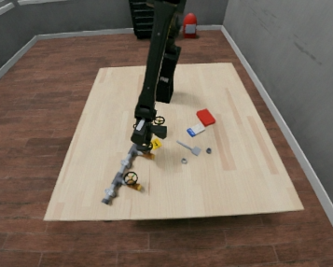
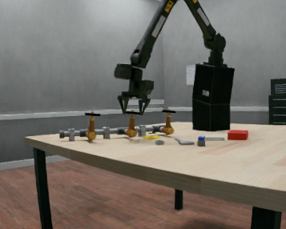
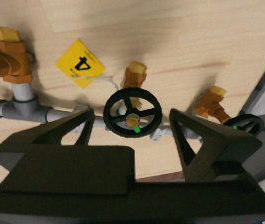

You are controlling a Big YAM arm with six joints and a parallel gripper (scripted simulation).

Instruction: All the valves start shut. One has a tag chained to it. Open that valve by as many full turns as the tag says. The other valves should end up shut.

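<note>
Right now my hand is 12 cm above the yellow tag, 9 cm past it and 3 cm to the right of it. The rest, counted from my hand: blue-and-white block (30 cm to the left, 18 cm behind, 11 cm below); then grey flat tool (25 cm to the left, 11 cm below, 5 cm behind); then grey part (36 cm to the left, 11 cm below, 2 cm behind).
</note>
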